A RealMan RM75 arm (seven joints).
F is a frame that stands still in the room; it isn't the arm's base.
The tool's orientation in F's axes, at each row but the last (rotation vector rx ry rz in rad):
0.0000 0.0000 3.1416
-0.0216 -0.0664 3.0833
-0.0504 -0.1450 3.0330
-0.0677 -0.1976 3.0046
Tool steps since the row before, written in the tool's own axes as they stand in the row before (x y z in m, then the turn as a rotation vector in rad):
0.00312 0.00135 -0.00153 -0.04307 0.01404 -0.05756
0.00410 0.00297 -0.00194 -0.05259 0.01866 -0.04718
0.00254 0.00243 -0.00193 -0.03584 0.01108 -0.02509
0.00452 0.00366 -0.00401 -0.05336 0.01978 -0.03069
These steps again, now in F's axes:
-0.00312 -0.00135 -0.00153 0.04307 -0.01404 -0.05756
-0.00423 -0.00264 -0.00212 0.05215 -0.01964 -0.04727
-0.00270 -0.00196 -0.00223 0.03544 -0.01242 -0.02503
-0.00473 -0.00249 -0.00462 0.05199 -0.02258 -0.03110

